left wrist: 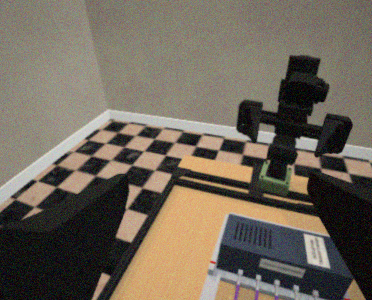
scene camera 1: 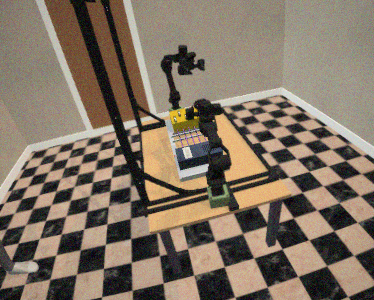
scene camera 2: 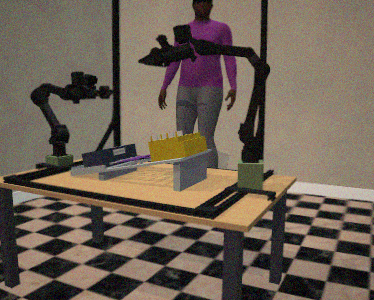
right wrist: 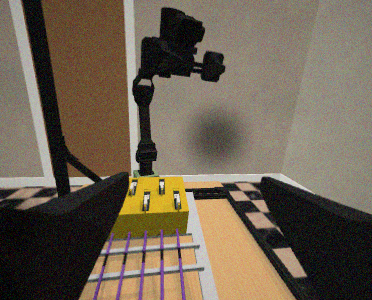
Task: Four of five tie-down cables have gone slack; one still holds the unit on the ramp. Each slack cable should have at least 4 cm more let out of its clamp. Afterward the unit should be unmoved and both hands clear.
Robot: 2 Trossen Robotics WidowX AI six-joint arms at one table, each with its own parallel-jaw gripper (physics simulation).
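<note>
The dark blue unit (scene camera 1: 194, 157) (scene camera 2: 110, 156) (left wrist: 285, 250) sits at the low end of the grey ramp (scene camera 2: 190, 172) (right wrist: 209, 287). The yellow clamp block (scene camera 1: 185, 123) (scene camera 2: 172, 149) (right wrist: 155, 220) stands at the high end, with several pale levers (right wrist: 146, 201) on top. Several purple cables (left wrist: 257, 290) (right wrist: 144, 257) run side by side between block and unit; which are slack cannot be told. My left gripper (scene camera 2: 142, 61) (left wrist: 218, 181) is open and empty, high above the ramp. My right gripper (scene camera 2: 111, 92) (right wrist: 195, 180) is open and empty, above the ramp and lower than the left.
Grey crossbars (right wrist: 165, 270) lie under the cables. Black frame rails (scene camera 2: 135, 198) edge the wooden table (scene camera 1: 245, 150), and dark frame posts (scene camera 1: 107, 100) rise at its side. A person in a purple top (scene camera 2: 207, 65) stands behind the table in scene camera 2.
</note>
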